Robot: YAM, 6 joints.
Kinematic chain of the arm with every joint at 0, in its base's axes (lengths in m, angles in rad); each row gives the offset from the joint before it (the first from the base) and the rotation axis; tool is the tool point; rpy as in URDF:
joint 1: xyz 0 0 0.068 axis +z
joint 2: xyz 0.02 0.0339 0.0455 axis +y
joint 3: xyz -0.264 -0.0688 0 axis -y
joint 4: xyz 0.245 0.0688 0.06 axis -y
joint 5: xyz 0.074 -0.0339 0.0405 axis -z
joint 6: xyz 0.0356 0 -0.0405 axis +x
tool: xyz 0 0 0 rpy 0 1.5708 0
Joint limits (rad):
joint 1: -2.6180..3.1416
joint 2: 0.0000..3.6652
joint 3: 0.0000..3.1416
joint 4: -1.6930..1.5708
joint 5: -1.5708..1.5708
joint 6: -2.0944..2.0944
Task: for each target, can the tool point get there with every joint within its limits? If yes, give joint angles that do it. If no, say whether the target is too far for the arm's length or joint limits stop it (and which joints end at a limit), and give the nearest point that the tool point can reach.
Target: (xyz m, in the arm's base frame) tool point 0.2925 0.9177 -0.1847
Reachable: no: too far | nearest point 0.1873 0.5876 -0.0752 | short by 0.363 m
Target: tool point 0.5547 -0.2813 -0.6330
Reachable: no: too far | nearest point 0.3893 -0.1974 -0.3277 | short by 0.357 m
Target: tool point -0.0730 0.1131 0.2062
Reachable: yes | joints 1.9258 0.9495 0.5953 -1.0627 -0.9606 -1.2437
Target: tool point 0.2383 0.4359 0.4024
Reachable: yes | joints -2.0016 0.3394 2.6426 0.0467 -1.3205 -1.2129
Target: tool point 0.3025 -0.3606 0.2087
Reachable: yes | joints -0.9437 2.1578 1.6735 -0.3435 -1.2127 -1.1176
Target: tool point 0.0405 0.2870 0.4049
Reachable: yes | joints 1.5271 1.4239 1.5615 -0.8499 0.9034 -1.3045
